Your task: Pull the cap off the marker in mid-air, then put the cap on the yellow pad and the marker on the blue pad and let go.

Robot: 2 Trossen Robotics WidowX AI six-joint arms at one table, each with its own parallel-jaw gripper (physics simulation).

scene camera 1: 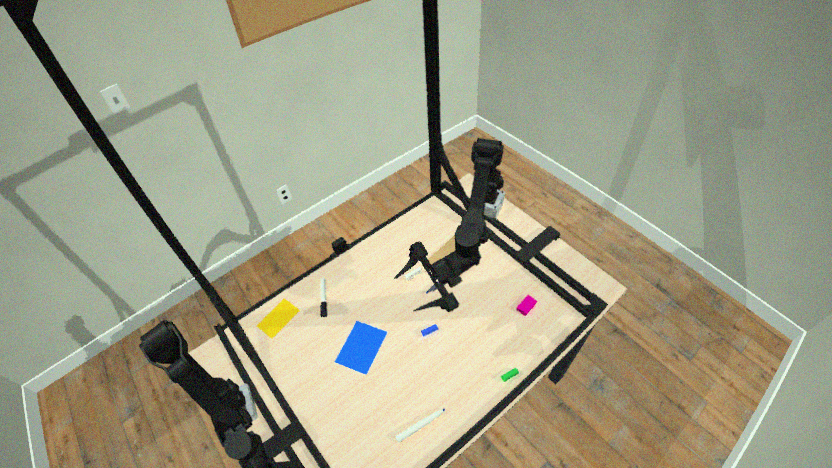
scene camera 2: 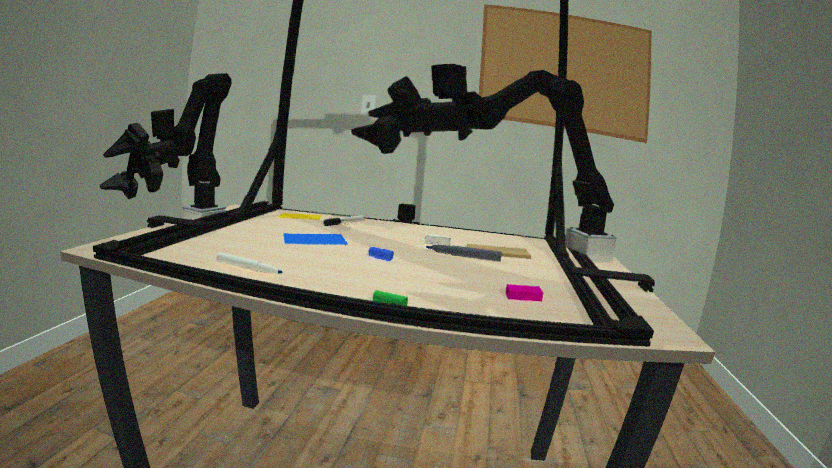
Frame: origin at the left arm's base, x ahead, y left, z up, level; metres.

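Seen in the pictures: left gripper, fingertip midpoint: (scene camera 1: 403, 294) (scene camera 2: 360, 122); right gripper, fingertip midpoint: (scene camera 2: 102, 172); left arm's base at its link origin: (scene camera 1: 488, 196) (scene camera 2: 591, 232); right arm's base at its link origin: (scene camera 2: 204, 206).
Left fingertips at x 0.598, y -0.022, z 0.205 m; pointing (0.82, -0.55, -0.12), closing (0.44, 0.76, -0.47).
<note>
Offsets run from my left fingertips to a thing's top centre.
A marker with a white body @(dz -0.254, dx -0.024, dy -0.325 m) (scene camera 1: 322, 289) (scene camera 2: 352, 218) lies on the table at the back left, its black cap @(dz -0.254, dx +0.015, dy -0.300 m) (scene camera 1: 324, 309) (scene camera 2: 332, 221) at the end nearer the front. The yellow pad @(dz -0.272, dx +0.103, dy -0.424 m) (scene camera 1: 278, 318) (scene camera 2: 299, 215) lies flat to its left, and the blue pad @(dz -0.272, dx +0.072, dy -0.129 m) (scene camera 1: 361, 347) (scene camera 2: 314, 239) lies in front of it. Both pads are bare. My left gripper (scene camera 1: 405, 293) (scene camera 2: 361, 121) is open and empty, high above the table. My right gripper (scene camera 2: 102, 171) is open and empty, raised at the far left; it does not show in scene camera 1.
On the table lie a blue piece @(dz -0.252, dx -0.057, dy +0.035 m) (scene camera 1: 429, 330) (scene camera 2: 381, 253), a green piece @(dz -0.252, dx -0.018, dy +0.299 m) (scene camera 1: 509, 374) (scene camera 2: 390, 298), a magenta block @(dz -0.258, dx -0.254, dy +0.275 m) (scene camera 1: 526, 305) (scene camera 2: 524, 292), a white pen @(dz -0.253, dx +0.207, dy +0.131 m) (scene camera 1: 421, 425) (scene camera 2: 249, 263), a white block @(dz -0.251, dx -0.220, dy -0.099 m) (scene camera 1: 413, 273) (scene camera 2: 437, 239), a dark pen @(dz -0.250, dx -0.245, dy +0.010 m) (scene camera 2: 465, 252) and a tan slab @(dz -0.265, dx -0.350, dy -0.027 m) (scene camera 2: 514, 252).
</note>
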